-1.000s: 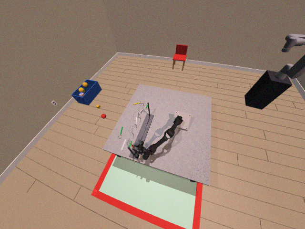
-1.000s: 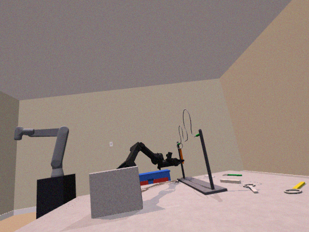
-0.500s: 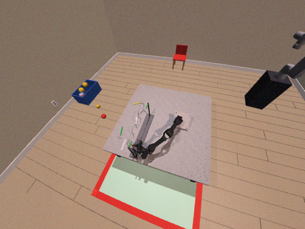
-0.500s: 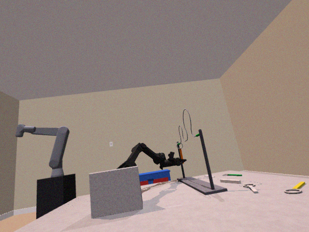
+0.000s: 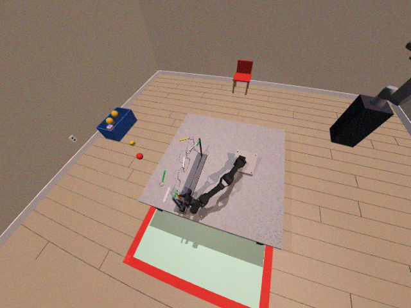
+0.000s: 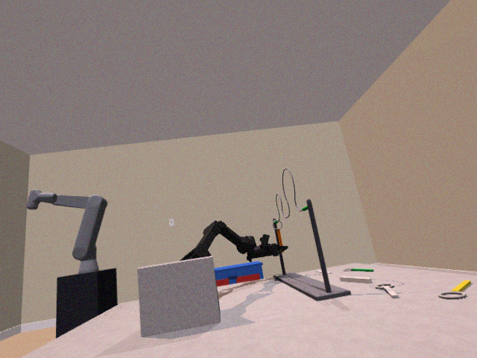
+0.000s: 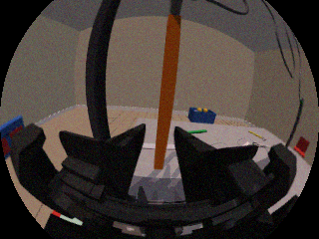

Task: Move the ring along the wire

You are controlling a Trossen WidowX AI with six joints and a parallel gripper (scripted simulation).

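Now: the orange-handled ring 30 mm behind my gripper tip and 80 mm above it.
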